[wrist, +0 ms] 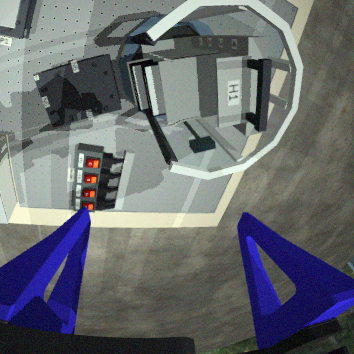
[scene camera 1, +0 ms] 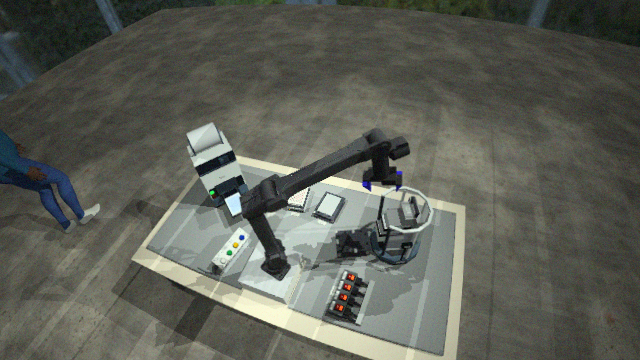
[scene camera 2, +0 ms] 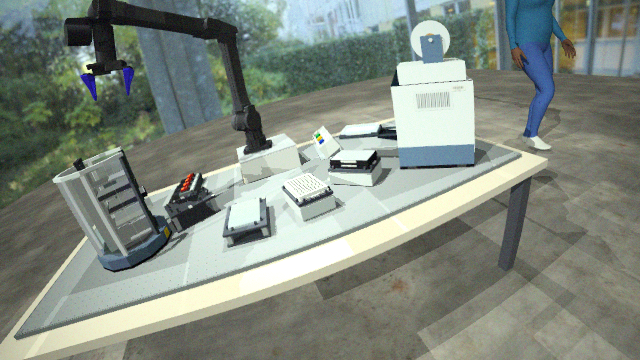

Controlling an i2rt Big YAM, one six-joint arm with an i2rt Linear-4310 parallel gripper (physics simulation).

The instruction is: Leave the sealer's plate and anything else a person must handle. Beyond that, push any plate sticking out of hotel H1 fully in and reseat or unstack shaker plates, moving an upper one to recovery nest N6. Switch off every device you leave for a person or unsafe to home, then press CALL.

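Frame: origin at the arm's base, x up, y right, z ahead, level; centimetres.
Seen in the pictures: gripper, fingertip midpoint: (wrist: 167, 217) (scene camera 1: 383, 190) (scene camera 2: 112, 98); arm's base, origin of the base link: (scene camera 1: 275, 267) (scene camera 2: 258, 148).
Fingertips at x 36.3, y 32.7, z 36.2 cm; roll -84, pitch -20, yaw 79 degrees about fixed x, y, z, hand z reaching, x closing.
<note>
Pixels of each thing's middle, then the offset from my fingertips to it.
- hotel H1, body centre: (wrist: 191, 79) (scene camera 2: 114, 203) (scene camera 1: 399, 226) dx -28.9, dy +8.8, dz +7.3 cm
- sealer, body centre: (scene camera 2: 431, 92) (scene camera 1: 215, 161) dx -22.2, dy -96.0, dz -7.3 cm
- black-and-white plate stack, body centre: (scene camera 2: 353, 157) dx -37.5, dy -65.5, dz -4.3 cm
- white welled plate, body centre: (scene camera 2: 304, 186) (scene camera 1: 298, 195) dx -38.8, dy -48.9, dz +5.6 cm
- button box, body centre: (scene camera 2: 325, 141) (scene camera 1: 230, 249) dx -40.8, dy -60.9, dz -39.2 cm
- empty dark nest, body centre: (wrist: 79, 89) (scene camera 2: 190, 206) (scene camera 1: 352, 242) dx -41.2, dy -9.5, dz -4.8 cm
My gripper (scene camera 1: 383, 187) (scene camera 2: 112, 97) (wrist: 167, 217) is open and empty, high above the table near hotel H1 (scene camera 1: 398, 258) (scene camera 2: 131, 258) (wrist: 209, 90). White plate edges (wrist: 152, 90) show at the hotel's left opening in the wrist view; how far they stick out is unclear. The sealer (scene camera 1: 220, 172) (scene camera 2: 432, 120) has a pale plate (scene camera 1: 233, 204) (scene camera 2: 360, 130) on its carrier. A black-and-white plate stack (scene camera 2: 353, 159) sits on one white-based device. A white welled plate (scene camera 1: 298, 198) (scene camera 2: 306, 186) sits on another. Four switches (scene camera 1: 347, 287) (scene camera 2: 188, 182) (wrist: 90, 179) glow red. The button box (scene camera 1: 231, 248) (scene camera 2: 326, 144) has coloured buttons.
A pale plate (scene camera 1: 330, 205) (scene camera 2: 246, 212) sits on a dark nest. An empty dark nest (scene camera 1: 350, 243) (scene camera 2: 190, 207) (wrist: 77, 92) stands between hotel and arm base (scene camera 1: 272, 287) (scene camera 2: 270, 157). A person (scene camera 1: 42, 182) (scene camera 2: 540, 75) stands beyond the sealer end.
</note>
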